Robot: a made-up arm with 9 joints.
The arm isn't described. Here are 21 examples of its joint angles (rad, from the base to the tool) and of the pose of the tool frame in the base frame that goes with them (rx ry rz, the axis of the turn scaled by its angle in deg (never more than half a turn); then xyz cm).
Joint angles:
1: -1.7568 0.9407 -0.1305 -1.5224 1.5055 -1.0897 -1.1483 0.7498 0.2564
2: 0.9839 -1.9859 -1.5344 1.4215 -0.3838 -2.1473 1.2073 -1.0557 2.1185
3: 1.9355 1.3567 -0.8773 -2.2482 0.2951 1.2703 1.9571 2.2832 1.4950
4: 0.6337 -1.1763 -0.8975 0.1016 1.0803 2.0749 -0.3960 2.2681 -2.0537
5: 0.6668 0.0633 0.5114 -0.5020 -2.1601 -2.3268 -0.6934 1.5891 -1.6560
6: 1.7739 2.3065 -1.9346 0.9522 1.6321 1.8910 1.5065 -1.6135 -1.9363
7: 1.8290 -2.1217 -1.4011 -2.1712 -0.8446 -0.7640 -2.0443 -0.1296 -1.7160
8: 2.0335 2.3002 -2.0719 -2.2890 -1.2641 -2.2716 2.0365 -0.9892 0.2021
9: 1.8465 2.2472 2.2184 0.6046 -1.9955 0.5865 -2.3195 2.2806 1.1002
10: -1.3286 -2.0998 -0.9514 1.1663 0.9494 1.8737 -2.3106 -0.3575 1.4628
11: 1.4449 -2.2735 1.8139 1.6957 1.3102 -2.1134 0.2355 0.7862 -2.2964
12: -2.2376 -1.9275 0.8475 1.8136 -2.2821 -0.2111 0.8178 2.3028 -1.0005
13: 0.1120 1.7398 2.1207 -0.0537 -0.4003 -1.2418 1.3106 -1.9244 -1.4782
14: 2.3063 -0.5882 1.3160 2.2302 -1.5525 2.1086 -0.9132 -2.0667 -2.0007
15: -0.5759 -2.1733 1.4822 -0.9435 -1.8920 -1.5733 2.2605 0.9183 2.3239
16: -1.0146 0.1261 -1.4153 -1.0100 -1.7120 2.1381 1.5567 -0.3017 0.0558
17: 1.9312 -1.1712 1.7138 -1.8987 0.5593 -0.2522 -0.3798 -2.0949 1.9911
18: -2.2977 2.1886 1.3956 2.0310 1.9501 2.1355 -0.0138 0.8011 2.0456
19: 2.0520 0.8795 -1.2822 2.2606 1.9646 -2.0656 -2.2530 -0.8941 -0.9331
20: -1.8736 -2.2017 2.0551 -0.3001 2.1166 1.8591 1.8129 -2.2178 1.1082
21: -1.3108 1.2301 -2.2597 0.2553 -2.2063 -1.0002 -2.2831 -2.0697 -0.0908
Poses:
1: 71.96 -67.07 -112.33 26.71 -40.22 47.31
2: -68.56 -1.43 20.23 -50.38 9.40 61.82
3: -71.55 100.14 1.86 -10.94 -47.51 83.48
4: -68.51 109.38 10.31 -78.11 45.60 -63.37
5: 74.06 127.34 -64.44 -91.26 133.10 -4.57
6: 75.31 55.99 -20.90 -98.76 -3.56 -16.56
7: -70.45 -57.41 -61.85 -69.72 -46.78 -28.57
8: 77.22 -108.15 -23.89 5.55 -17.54 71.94
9: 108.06 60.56 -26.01 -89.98 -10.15 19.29
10: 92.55 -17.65 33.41 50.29 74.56 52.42
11: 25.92 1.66 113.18 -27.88 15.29 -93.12
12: 88.84 142.48 -2.63 44.23 67.93 -42.12
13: 0.14 -78.18 7.30 -4.23 101.45 41.18
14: 98.17 -66.71 87.99 -52.09 36.19 -75.27
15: 64.56 -73.03 -98.19 63.65 39.01 -19.22
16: -105.97 3.52 -15.11 120.27 -13.57 26.80
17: 125.90 -119.78 1.21 15.02 -3.88 12.71
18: -37.97 -32.69 52.33 72.16 38.21 87.38
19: -40.27 -125.69 4.31 -36.71 -11.38 -28.21
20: 81.41 88.15 -41.78 66.51 2.49 -9.96
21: -2.65 -28.56 49.71 118.06 10.80 -7.34
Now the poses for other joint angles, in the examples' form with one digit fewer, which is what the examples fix.
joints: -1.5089 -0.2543 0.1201 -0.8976 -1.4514 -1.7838 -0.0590 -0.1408 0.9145
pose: -31.0 108.6 46.9 94.9 -33.7 15.6
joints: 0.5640 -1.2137 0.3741 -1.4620 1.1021 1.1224 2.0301 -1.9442 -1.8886
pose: -106.5 -10.0 136.1 0.7 96.0 2.7
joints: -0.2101 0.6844 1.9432 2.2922 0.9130 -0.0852 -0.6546 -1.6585 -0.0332
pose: 95.6 -47.5 -52.7 66.5 33.0 55.9
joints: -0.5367 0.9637 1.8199 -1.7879 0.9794 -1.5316 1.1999 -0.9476 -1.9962
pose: -136.1 50.6 -51.9 37.2 61.8 12.9
